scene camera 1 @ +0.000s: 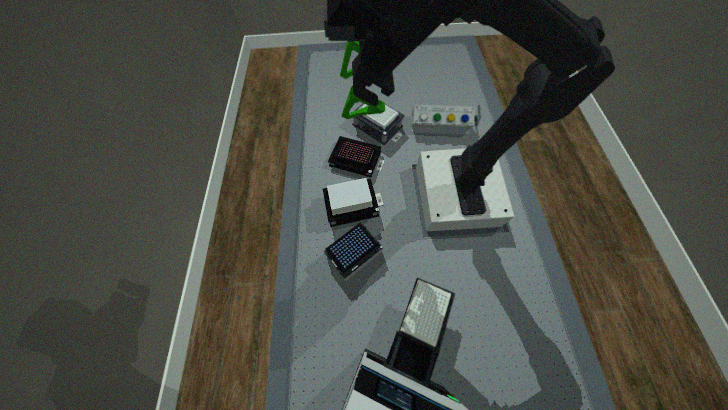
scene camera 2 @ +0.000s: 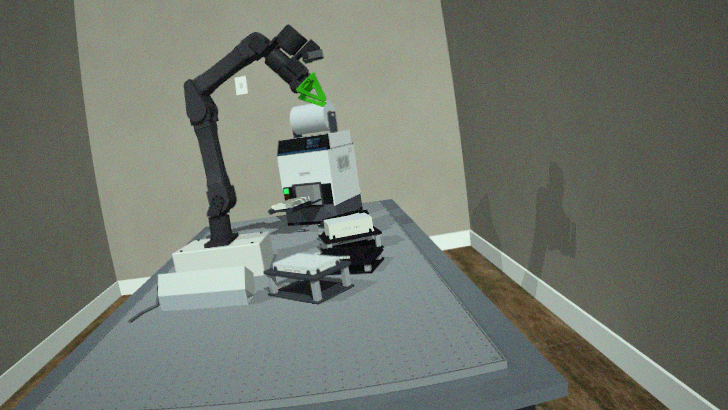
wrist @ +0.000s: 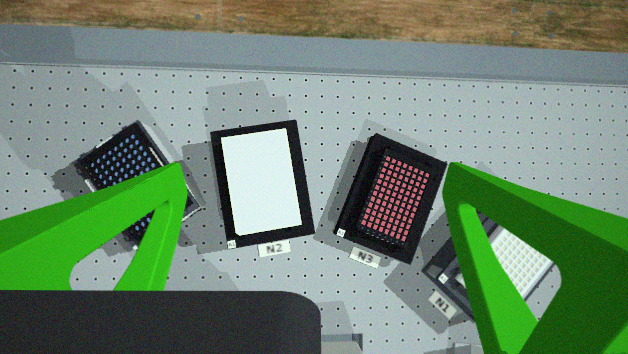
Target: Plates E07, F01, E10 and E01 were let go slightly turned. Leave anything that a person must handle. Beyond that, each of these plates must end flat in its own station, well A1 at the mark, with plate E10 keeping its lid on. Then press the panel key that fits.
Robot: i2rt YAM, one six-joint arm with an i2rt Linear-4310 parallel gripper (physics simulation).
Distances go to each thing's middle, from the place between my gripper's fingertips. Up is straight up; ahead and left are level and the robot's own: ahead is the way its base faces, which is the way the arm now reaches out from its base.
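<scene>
Counting from my hand, the black plate with blue wells (scene camera 1: 350,248) is 360 mm below it, 20 mm ahead of it and 190 mm to the left of it. There's a black plate with red wells (scene camera 1: 349,151) that's 390 mm below my hand, 10 mm behind it and 160 mm to the right of it. And the white-welled plate (scene camera 1: 426,311) is far below my hand, a fair way behind it and far to the left of it.
</scene>
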